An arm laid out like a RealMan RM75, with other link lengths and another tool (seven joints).
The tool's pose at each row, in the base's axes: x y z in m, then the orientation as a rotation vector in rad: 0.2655 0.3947 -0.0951 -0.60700 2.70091 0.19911; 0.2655 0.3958 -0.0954 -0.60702 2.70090 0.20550; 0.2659 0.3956 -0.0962 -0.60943 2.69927 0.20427; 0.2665 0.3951 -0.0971 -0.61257 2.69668 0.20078; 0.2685 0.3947 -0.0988 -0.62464 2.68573 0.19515; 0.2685 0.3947 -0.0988 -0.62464 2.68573 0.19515; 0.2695 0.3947 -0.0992 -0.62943 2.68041 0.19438; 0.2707 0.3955 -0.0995 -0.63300 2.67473 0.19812; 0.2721 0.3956 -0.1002 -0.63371 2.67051 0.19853; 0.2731 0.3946 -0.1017 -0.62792 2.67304 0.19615; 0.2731 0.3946 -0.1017 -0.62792 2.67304 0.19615; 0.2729 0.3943 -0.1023 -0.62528 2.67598 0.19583; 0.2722 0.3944 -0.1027 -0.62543 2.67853 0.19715; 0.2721 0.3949 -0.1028 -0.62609 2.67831 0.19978; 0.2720 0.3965 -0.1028 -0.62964 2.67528 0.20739; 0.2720 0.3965 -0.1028 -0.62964 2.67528 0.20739
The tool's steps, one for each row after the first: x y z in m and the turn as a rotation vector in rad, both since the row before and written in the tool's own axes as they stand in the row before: -0.0003 0.0010 0.0005 -0.00442 -0.00058 0.00084; 0.0000 -0.0004 0.0008 0.00066 -0.00087 -0.00212; 0.0000 -0.0008 0.0009 0.00223 -0.00140 -0.00311; -0.0009 -0.0013 0.0021 0.00330 -0.00701 -0.01115; 0.0000 0.0000 0.0000 0.00000 0.00000 0.00000; -0.0007 -0.0005 0.0007 0.00043 -0.00383 -0.00445; -0.0012 0.0002 0.0008 -0.00243 -0.00491 -0.00310; -0.0009 -0.0006 0.0011 0.00019 -0.00388 -0.00135; 0.0002 -0.0014 0.0015 0.00235 0.00124 0.00407; 0.0000 0.0000 0.0000 0.00000 0.00000 0.00000; 0.0005 -0.0002 0.0004 0.00029 0.00219 0.00235; 0.0007 0.0004 0.0002 -0.00130 0.00233 0.00064; -0.0001 0.0005 0.0002 -0.00191 -0.00031 -0.00012; -0.0006 0.0015 0.0003 -0.00549 -0.00276 -0.00196; 0.0000 0.0000 0.0000 0.00000 0.00000 0.00000
